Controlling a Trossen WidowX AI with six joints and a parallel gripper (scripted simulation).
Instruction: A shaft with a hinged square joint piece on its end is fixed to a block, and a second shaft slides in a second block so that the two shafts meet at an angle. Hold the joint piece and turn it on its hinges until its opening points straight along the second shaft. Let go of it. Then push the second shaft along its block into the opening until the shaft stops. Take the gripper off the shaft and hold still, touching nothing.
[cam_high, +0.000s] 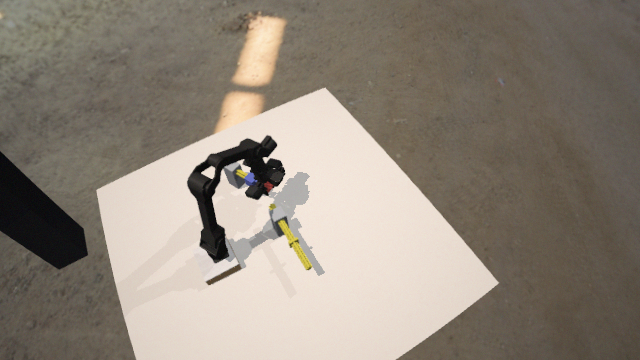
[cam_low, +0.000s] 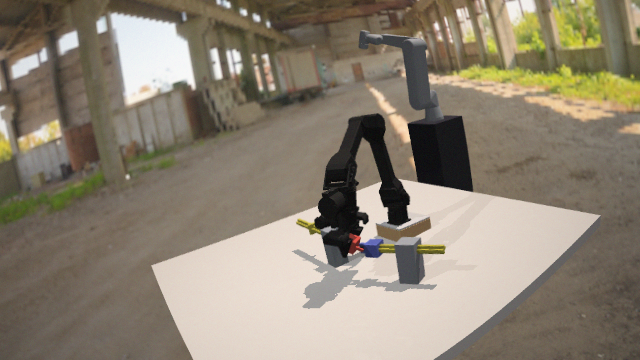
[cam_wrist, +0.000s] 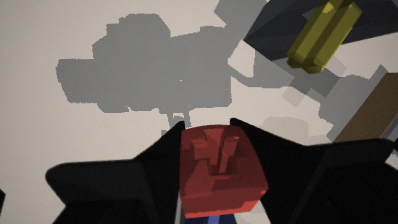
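Now: the red square joint piece 1 cm behind my gripper tip, 2 cm to the left of it and 3 cm above it.
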